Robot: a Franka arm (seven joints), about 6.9 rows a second.
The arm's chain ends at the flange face. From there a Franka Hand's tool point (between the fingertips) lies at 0.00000 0.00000 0.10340 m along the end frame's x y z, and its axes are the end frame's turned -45 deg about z.
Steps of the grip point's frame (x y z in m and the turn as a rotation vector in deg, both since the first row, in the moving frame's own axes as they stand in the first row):
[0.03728 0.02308 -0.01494 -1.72 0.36 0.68]
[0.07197 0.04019 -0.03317 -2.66 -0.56 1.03]
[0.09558 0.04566 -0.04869 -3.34 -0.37 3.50]
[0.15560 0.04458 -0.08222 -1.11 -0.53 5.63]
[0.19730 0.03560 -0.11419 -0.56 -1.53 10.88]
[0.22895 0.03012 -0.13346 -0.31 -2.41 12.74]
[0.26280 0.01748 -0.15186 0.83 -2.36 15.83]
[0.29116 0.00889 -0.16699 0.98 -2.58 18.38]
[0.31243 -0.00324 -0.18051 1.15 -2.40 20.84]
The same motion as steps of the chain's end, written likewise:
[0.04004 -0.01179 -0.01489 -0.96 1.47 0.68]
[0.07667 -0.02660 -0.03305 -2.28 1.48 1.03]
[0.09623 -0.04014 -0.04851 -2.62 2.10 3.50]
[0.14091 -0.08063 -0.08220 -1.16 0.41 5.63]
[0.16617 -0.11687 -0.11415 -1.48 -0.69 10.88]
[0.18623 -0.14374 -0.13337 -1.92 -1.48 12.74]
[0.20247 -0.17484 -0.15176 -1.08 -2.26 15.83]
[0.21696 -0.20088 -0.16687 -1.13 -2.52 18.38]
[0.22335 -0.22396 -0.18040 -0.88 -2.51 20.84]

